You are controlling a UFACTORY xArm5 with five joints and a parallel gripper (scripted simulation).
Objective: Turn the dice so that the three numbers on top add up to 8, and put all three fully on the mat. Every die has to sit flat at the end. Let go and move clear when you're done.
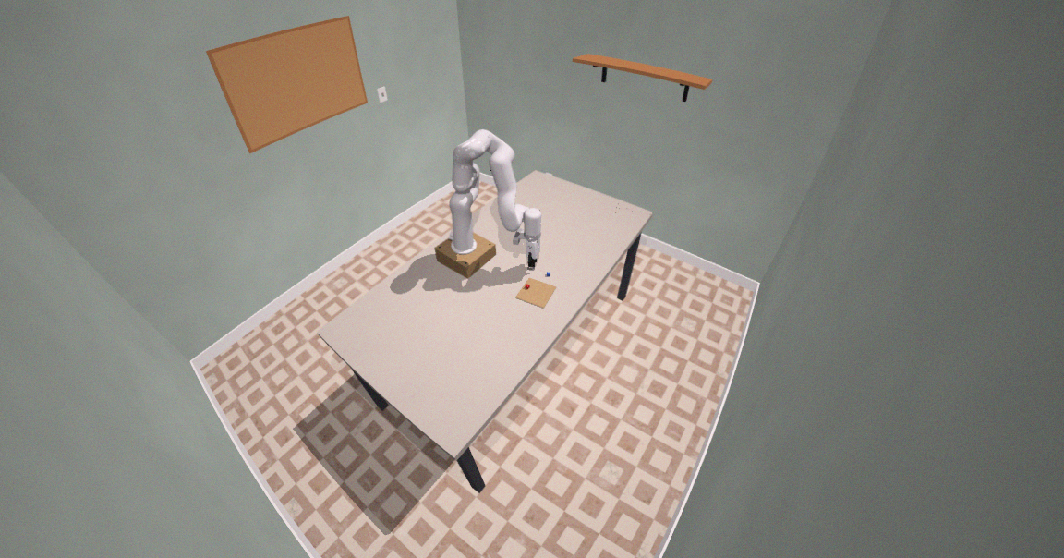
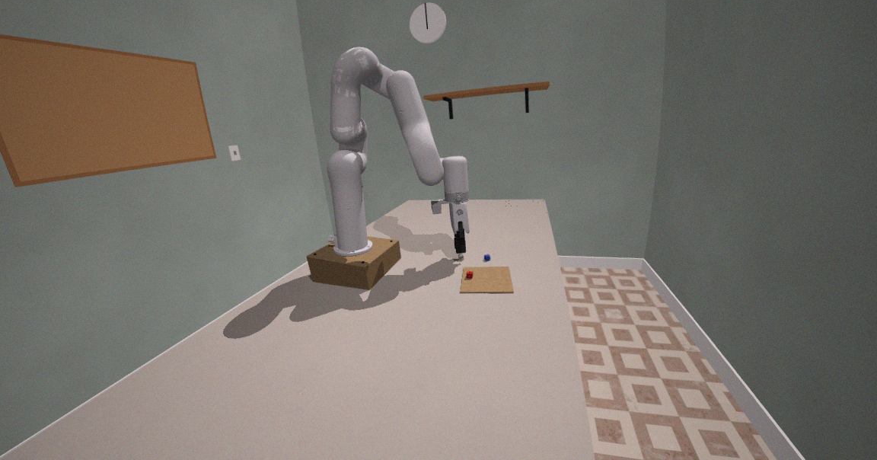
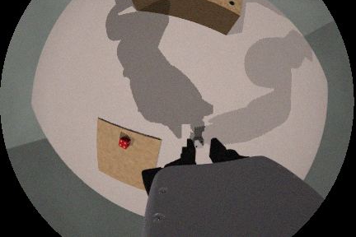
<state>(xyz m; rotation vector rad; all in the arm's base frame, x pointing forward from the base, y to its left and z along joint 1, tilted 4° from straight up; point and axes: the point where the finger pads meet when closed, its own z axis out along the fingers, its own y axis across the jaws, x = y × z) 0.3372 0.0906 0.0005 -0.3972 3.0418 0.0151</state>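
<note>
Right now my hand is 50 mm above the white die. From my hand the other things lie so: blue die (90 mm ahead, 50 mm below); then tan mat (90 mm ahead, 130 mm to the right, 50 mm below); then red die (40 mm ahead, 120 mm to the right, 40 mm below).
</note>
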